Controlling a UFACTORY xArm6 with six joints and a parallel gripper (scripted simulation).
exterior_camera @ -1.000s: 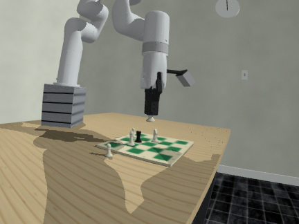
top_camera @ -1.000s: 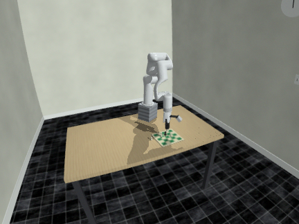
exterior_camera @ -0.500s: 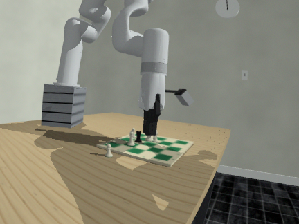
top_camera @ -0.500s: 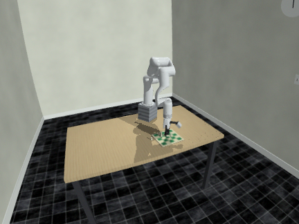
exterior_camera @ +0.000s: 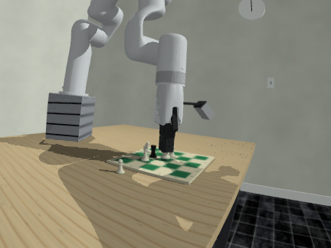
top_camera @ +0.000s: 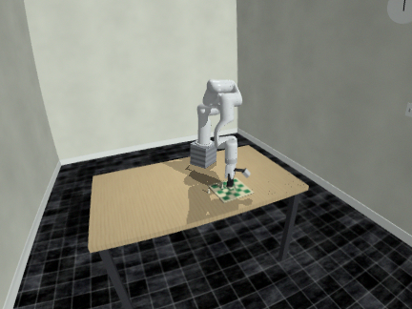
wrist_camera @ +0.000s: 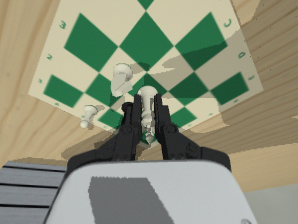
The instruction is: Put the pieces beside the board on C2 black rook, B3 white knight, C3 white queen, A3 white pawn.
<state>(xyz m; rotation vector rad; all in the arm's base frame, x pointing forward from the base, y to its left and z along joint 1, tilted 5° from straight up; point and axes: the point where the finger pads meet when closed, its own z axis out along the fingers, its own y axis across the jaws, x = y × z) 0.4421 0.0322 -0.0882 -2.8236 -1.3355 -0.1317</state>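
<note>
My gripper is now 5 cm above the chessboard. Round my hand: white knight: 4 cm to the right, 3 cm behind, 2 cm below; then black rook: 4 cm behind, 3 cm below.
</note>
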